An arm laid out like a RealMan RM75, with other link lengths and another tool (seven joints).
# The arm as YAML. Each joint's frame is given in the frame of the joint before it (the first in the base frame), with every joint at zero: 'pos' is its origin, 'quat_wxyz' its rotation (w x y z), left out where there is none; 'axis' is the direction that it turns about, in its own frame. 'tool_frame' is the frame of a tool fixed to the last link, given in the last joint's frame.
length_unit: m
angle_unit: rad
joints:
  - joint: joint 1
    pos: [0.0, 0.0, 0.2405]
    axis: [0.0, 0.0, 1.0]
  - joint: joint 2
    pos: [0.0, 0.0, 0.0]
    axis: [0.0, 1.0, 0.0]
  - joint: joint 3
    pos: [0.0, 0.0, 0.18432]
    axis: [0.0, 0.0, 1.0]
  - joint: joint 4
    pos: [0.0, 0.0, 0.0]
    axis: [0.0, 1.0, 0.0]
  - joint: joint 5
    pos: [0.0, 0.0, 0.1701]
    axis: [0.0, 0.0, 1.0]
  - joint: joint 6
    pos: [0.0, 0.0, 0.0]
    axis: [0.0, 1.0, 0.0]
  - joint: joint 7
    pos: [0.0, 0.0, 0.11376]
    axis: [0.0, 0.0, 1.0]
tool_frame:
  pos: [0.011, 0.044, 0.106]
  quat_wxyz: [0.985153, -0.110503, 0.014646, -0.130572]
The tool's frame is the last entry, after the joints.
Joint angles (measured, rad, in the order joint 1, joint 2, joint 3, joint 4, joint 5, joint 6, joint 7), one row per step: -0.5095, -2.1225, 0.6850, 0.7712, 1.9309, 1.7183, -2.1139; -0.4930, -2.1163, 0.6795, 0.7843, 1.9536, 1.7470, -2.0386; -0.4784, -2.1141, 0.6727, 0.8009, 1.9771, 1.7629, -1.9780; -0.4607, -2.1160, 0.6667, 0.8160, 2.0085, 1.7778, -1.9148; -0.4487, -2.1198, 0.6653, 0.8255, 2.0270, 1.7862, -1.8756; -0.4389, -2.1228, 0.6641, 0.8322, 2.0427, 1.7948, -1.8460
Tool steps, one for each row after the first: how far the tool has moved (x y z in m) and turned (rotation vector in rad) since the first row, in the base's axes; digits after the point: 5 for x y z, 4 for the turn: -0.00644, -0.00958, -0.00049, 0.0224, 0.0362, -0.0634; -0.01290, -0.01601, -0.00148, 0.0453, 0.0721, -0.1103; -0.02064, -0.02398, -0.00459, 0.0601, 0.1103, -0.1549; -0.02504, -0.02941, -0.00715, 0.0669, 0.1317, -0.1826; -0.02855, -0.03425, -0.00918, 0.0688, 0.1470, -0.2036
